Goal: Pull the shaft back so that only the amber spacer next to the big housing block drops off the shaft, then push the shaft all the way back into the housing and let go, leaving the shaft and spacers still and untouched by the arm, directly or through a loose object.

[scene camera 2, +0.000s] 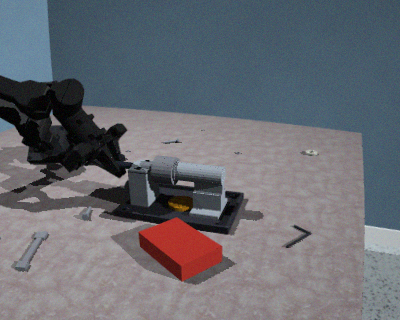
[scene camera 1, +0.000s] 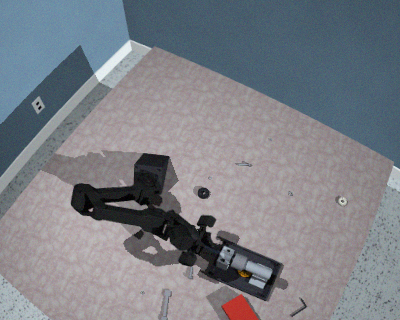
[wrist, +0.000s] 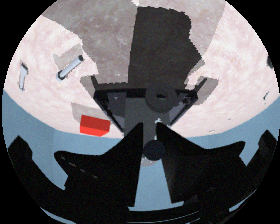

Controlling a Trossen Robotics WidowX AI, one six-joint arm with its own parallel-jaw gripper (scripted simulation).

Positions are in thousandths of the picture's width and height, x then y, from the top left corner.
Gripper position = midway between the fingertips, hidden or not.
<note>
I see my gripper (scene camera 2: 309,548) and a red block (scene camera 2: 456,783).
My gripper is seen too in scene camera 1 (scene camera 1: 531,789) and in the wrist view (wrist: 534,565).
</note>
